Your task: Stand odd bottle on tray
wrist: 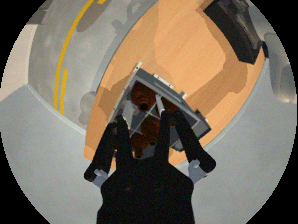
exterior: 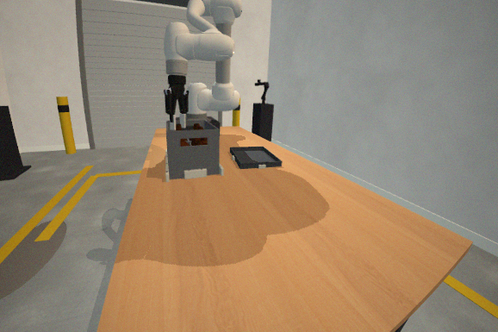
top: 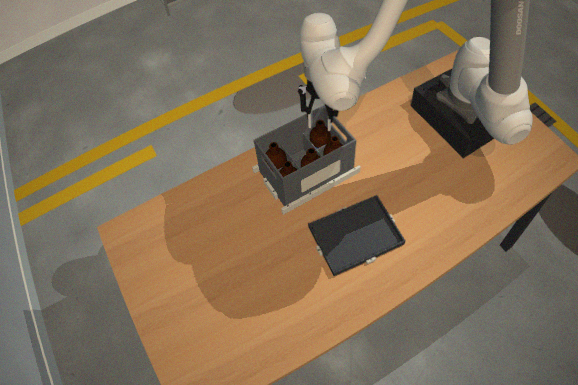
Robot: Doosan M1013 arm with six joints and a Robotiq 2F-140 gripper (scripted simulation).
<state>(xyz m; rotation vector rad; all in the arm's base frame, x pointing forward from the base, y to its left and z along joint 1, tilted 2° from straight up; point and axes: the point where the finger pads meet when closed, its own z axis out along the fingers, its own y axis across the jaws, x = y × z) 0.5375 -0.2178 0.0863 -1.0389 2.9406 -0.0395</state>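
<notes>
The grey crate lies 9 cm below my hand, 9 cm ahead of it and 3 cm to the left of it. Also, from my hand: dark tray: 33 cm to the left, 16 cm below, 12 cm ahead; then glass bottle: 10 cm ahead, 9 cm below, 7 cm to the left.
</notes>
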